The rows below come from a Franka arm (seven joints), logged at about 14 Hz.
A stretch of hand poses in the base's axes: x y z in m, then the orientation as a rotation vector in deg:
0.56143 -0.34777 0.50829 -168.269 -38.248 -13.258
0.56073 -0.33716 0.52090 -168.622 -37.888 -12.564
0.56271 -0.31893 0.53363 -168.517 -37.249 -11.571
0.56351 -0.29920 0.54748 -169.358 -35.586 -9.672
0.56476 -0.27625 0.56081 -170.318 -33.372 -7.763
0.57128 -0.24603 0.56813 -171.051 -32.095 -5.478
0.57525 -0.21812 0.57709 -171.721 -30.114 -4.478
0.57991 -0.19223 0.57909 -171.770 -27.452 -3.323
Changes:
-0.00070 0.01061 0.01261 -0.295 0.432 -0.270
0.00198 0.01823 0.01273 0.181 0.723 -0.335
0.00080 0.01973 0.01385 -0.561 1.250 -1.133
0.00125 0.02295 0.01333 -0.593 1.267 -1.501
0.00652 0.03022 0.00732 -0.647 1.465 -0.849
0.00397 0.02791 0.00896 -0.365 0.675 -1.331
0.00466 0.02589 0.00200 0.310 0.903 -1.680

